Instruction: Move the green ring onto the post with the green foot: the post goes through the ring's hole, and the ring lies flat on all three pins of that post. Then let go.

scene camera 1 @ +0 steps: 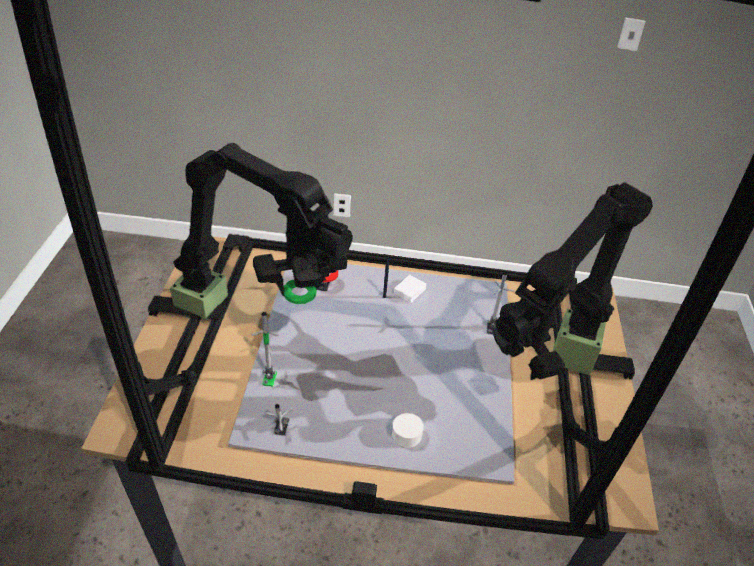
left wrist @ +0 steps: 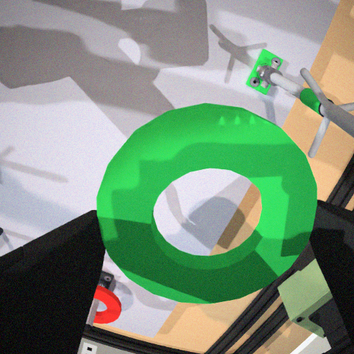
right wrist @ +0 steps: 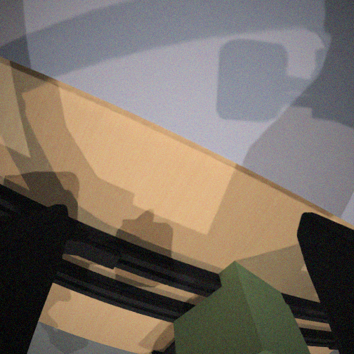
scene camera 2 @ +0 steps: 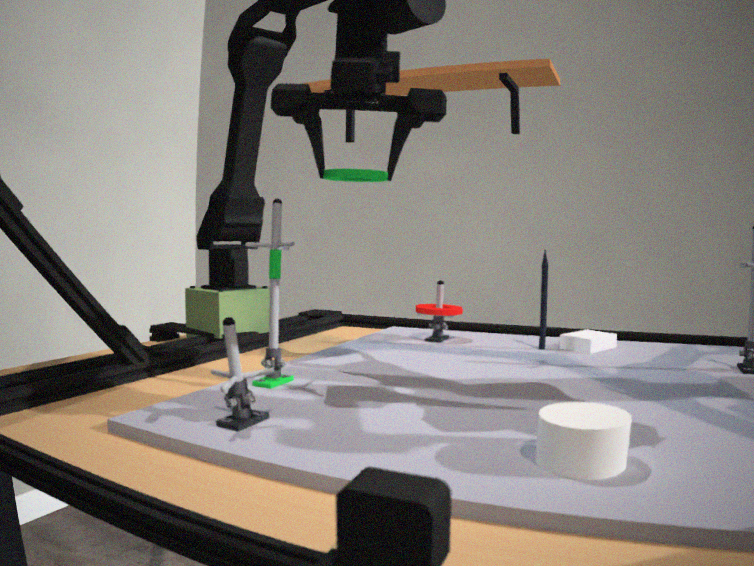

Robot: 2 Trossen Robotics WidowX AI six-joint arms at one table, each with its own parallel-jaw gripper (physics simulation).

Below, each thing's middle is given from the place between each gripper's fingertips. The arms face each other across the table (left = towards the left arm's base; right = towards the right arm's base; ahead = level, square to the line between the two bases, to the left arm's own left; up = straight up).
Now: the white block (scene camera 2: 587, 341) 320 mm ahead of my right hand, 270 mm to the left of it and 120 mm below it. From my right hand the other things lie so: green ring (scene camera 2: 355, 175) (30 mm ahead, 490 mm to the left, 90 mm above).
Now: the green ring right at my left hand. Also, from my left hand: white block 280 mm ahead, 230 mm to the right, 210 mm below.
